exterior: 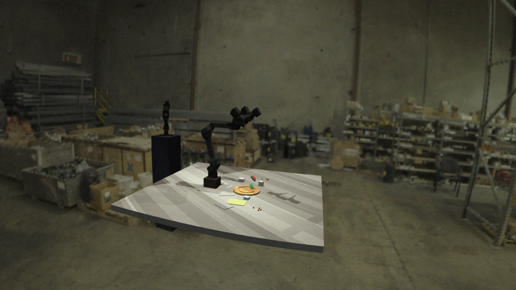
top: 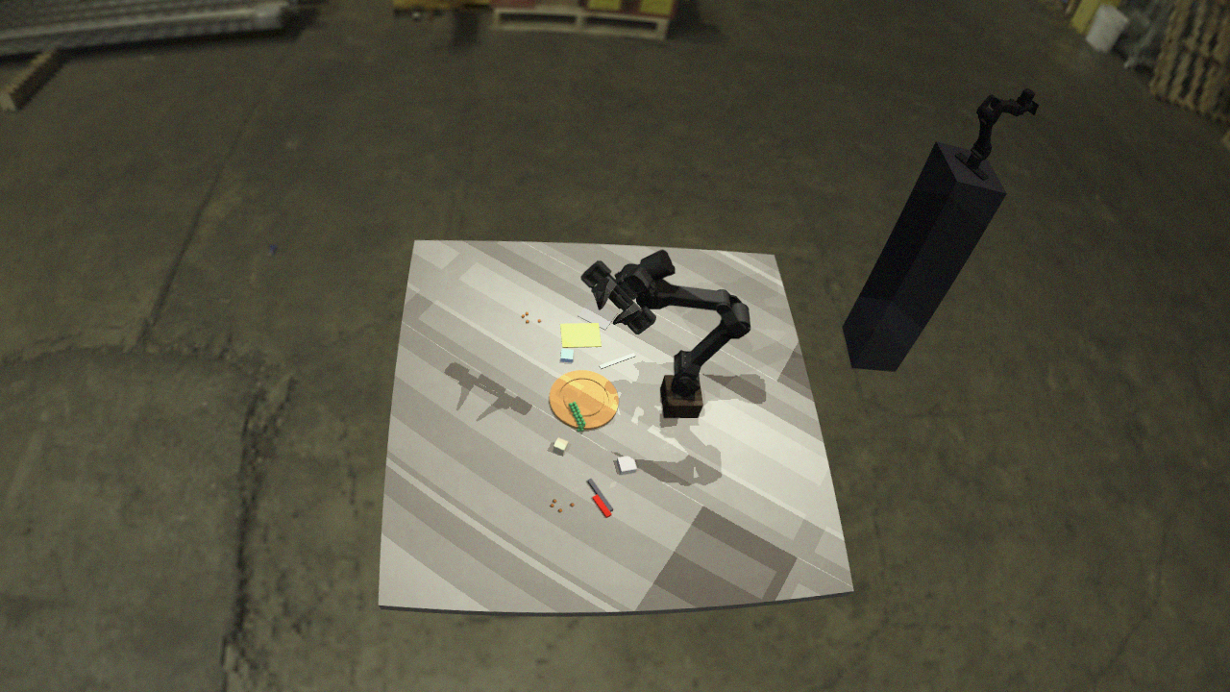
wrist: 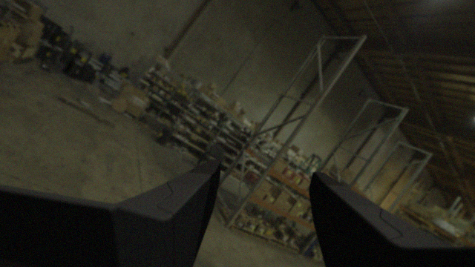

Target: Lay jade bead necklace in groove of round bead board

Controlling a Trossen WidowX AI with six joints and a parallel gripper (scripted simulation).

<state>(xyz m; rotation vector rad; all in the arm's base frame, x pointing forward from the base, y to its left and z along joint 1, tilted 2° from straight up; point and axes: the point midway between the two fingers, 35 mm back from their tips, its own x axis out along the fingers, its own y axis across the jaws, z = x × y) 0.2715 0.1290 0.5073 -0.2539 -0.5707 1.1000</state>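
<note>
Right now my gripper tip is 60 mm short of the cream cube, 10 mm to the right of it and 560 mm above it. The rest, counted from my gripper tip: red-handled tool 50 mm behind, 160 mm to the left, 570 mm below; white strip 100 mm behind, 320 mm to the right, 580 mm below; blue block 50 mm ahead, 320 mm to the right, 570 mm below.
</note>
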